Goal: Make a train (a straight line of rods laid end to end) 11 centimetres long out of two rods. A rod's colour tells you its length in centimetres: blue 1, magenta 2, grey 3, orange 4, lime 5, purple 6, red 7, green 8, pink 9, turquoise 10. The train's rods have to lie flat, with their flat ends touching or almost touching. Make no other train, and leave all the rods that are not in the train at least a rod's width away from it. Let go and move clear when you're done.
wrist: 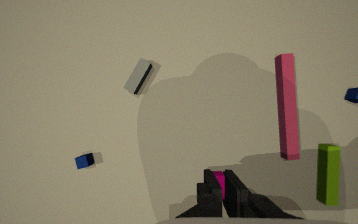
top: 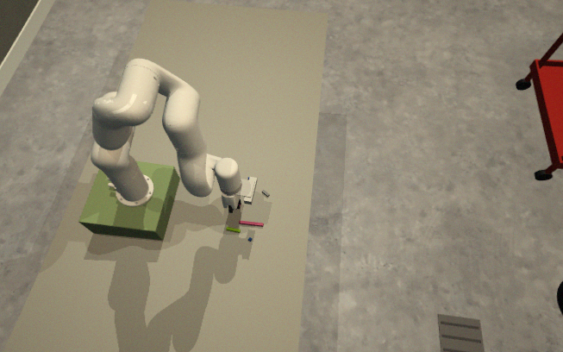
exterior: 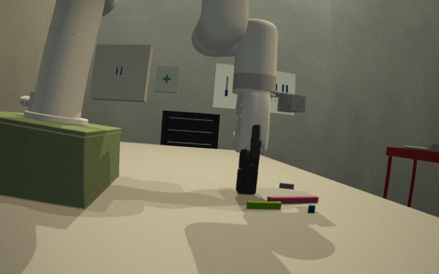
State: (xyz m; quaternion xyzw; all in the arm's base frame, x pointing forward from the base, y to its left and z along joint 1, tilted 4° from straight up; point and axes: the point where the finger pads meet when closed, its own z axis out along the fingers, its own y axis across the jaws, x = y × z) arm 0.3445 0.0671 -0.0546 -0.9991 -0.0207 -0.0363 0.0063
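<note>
My hand is 2 cm above the magenta rod. From my hand the other things lie so: grey rod 9 cm ahead, 8 cm to the left, 2 cm below; pink rod 7 cm ahead, 6 cm to the right, 2 cm below; lime rod 9 cm to the right, 2 cm below, 2 cm ahead.
</note>
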